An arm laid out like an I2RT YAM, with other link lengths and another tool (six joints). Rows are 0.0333 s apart.
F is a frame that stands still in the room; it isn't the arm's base.
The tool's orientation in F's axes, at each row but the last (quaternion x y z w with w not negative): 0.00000, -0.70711, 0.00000, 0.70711; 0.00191, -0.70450, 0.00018, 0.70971; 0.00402, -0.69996, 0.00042, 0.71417; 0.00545, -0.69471, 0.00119, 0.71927; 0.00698, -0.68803, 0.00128, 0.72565; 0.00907, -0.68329, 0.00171, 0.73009
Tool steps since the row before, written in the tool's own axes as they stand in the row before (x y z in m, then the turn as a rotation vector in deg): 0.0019, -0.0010, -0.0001, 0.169, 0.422, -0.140; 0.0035, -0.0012, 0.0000, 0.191, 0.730, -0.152; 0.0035, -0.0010, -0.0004, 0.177, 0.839, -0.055; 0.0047, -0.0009, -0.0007, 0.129, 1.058, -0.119; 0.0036, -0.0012, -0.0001, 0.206, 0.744, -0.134; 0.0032, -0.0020, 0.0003, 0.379, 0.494, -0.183
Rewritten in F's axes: 0.0001, -0.0010, 0.0019, 0.140, 0.422, 0.169; 0.0000, -0.0012, 0.0035, 0.151, 0.730, 0.192; 0.0005, -0.0010, 0.0035, 0.053, 0.838, 0.180; 0.0009, -0.0009, 0.0047, 0.114, 1.058, 0.131; 0.0003, -0.0012, 0.0036, 0.136, 0.744, 0.205; -0.0001, -0.0020, 0.0032, 0.200, 0.493, 0.371
